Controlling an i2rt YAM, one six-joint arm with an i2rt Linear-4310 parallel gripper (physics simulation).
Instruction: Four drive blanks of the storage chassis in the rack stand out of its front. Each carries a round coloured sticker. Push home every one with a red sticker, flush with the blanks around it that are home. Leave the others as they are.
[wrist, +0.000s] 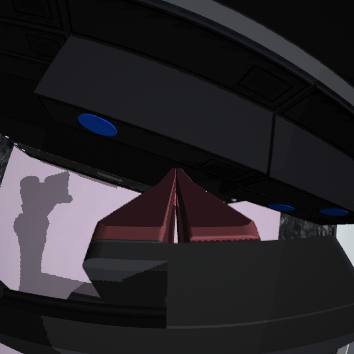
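Note:
Dark rack (247, 106) visible. My gripper (175, 176) too.

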